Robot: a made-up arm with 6 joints.
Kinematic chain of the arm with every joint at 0, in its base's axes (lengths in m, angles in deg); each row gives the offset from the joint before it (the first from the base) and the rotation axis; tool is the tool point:
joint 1: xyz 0 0 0.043 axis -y
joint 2: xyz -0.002 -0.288 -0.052 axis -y
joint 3: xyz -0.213 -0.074 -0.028 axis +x
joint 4: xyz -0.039 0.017 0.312 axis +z
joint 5: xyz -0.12 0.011 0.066 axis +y
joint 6: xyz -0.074 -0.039 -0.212 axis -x
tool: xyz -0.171 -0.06 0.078
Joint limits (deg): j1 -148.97..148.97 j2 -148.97..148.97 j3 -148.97..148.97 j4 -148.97..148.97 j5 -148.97..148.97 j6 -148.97..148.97
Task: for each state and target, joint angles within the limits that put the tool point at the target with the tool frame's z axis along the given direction. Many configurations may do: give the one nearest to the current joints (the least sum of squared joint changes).
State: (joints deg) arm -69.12 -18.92 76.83 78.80 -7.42 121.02
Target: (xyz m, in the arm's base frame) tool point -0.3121 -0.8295 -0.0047 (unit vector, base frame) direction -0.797 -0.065 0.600
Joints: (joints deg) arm -45.02 -34.67 77.60 128.91 38.37 96.00
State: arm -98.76 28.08 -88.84 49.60 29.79 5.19
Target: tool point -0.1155 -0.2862 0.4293 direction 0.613 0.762 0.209
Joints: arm -69.72 49.18 -74.11 78.55 -5.63 -31.85
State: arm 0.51 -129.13 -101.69 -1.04 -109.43 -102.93
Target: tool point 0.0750 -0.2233 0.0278 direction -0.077 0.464 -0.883
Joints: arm -23.08 -148.95 -118.94 -0.24 -86.63 -101.72
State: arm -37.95 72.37 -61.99 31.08 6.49 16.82
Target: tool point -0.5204 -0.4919 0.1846 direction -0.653 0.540 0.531
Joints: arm -51.29 66.67 -30.69 52.99 -13.19 27.35
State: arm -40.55 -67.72 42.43 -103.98 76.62 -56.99
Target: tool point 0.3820 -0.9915 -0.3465 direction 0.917 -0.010 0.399
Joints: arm -58.31 -121.78 80.01 -77.67 107.31 -78.45
